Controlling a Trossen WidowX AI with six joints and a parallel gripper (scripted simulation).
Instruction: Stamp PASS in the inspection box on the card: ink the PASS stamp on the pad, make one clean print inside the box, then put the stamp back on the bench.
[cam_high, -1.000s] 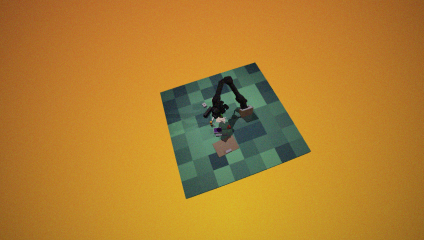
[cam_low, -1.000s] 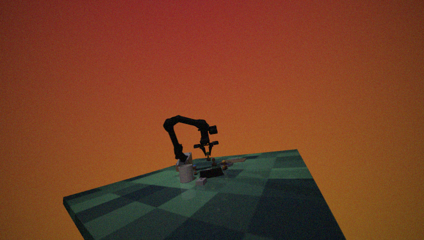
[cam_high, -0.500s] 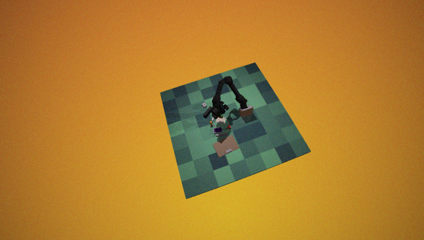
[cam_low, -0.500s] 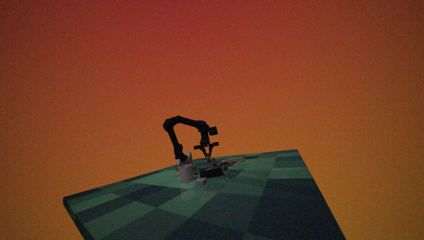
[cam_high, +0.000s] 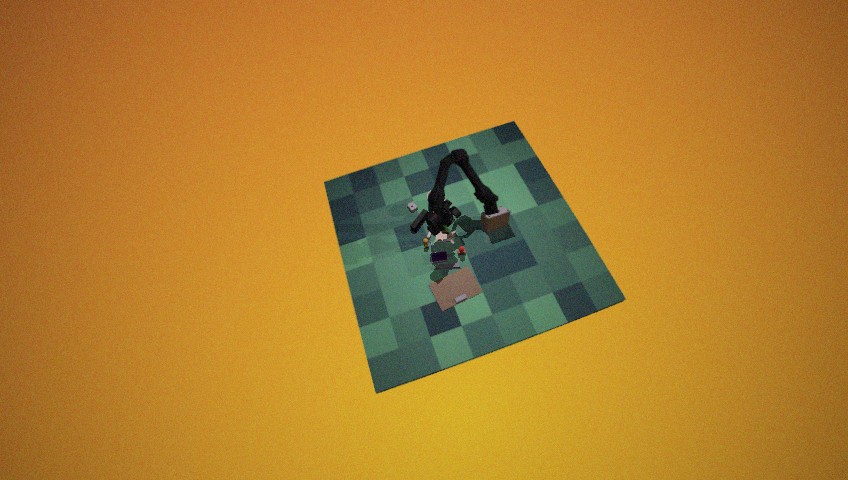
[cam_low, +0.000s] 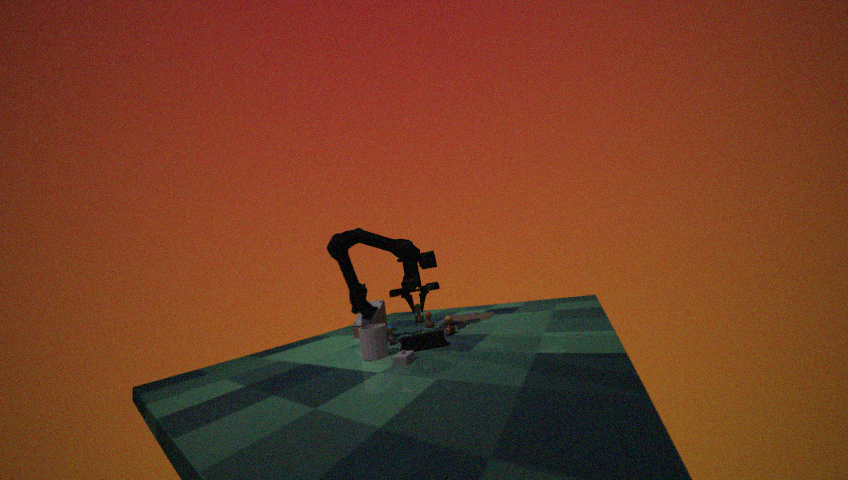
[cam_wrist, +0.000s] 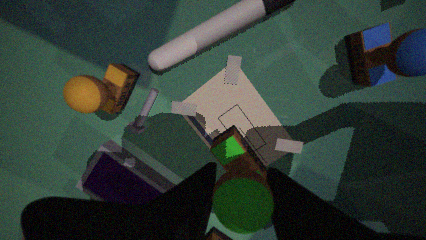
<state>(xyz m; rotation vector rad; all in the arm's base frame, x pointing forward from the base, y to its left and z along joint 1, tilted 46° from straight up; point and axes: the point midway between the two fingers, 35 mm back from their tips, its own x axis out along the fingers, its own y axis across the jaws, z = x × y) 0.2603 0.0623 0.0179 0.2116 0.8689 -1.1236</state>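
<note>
Now: the white card 90 mm below my gripper tip. Also, from my gripper tip: green-knobbed stamp (20 mm below); grey peg (80 mm below, 80 mm ahead, 50 mm to the left); white marker (80 mm to the right, 80 mm below, 50 mm ahead).
</note>
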